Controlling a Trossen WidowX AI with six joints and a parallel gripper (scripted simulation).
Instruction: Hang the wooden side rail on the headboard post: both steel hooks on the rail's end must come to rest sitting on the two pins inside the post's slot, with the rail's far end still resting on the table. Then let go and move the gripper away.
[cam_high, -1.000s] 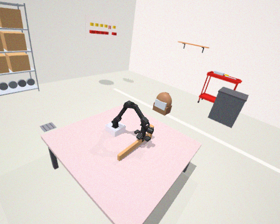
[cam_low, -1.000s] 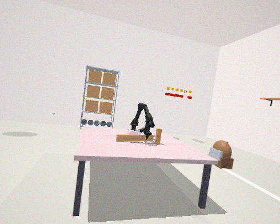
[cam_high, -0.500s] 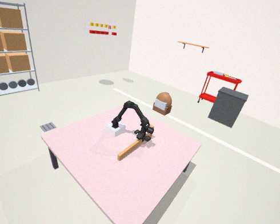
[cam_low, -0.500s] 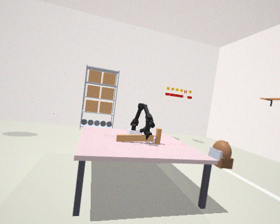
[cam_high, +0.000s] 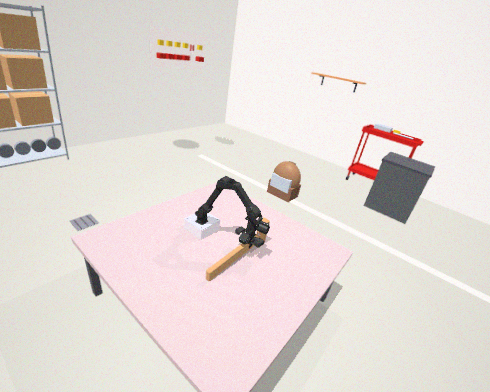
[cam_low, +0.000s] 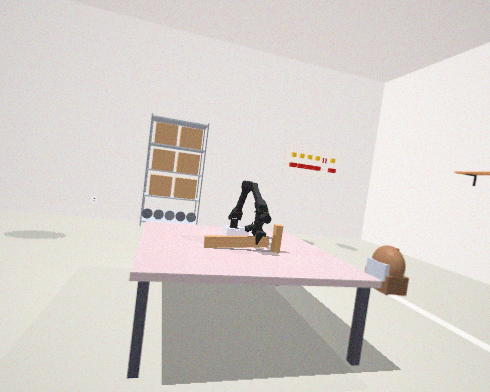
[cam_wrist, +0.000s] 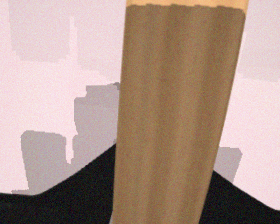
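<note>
The wooden headboard post is 1 cm ahead of my gripper tip, 14 cm to the left of it and 4 cm above it.
</note>
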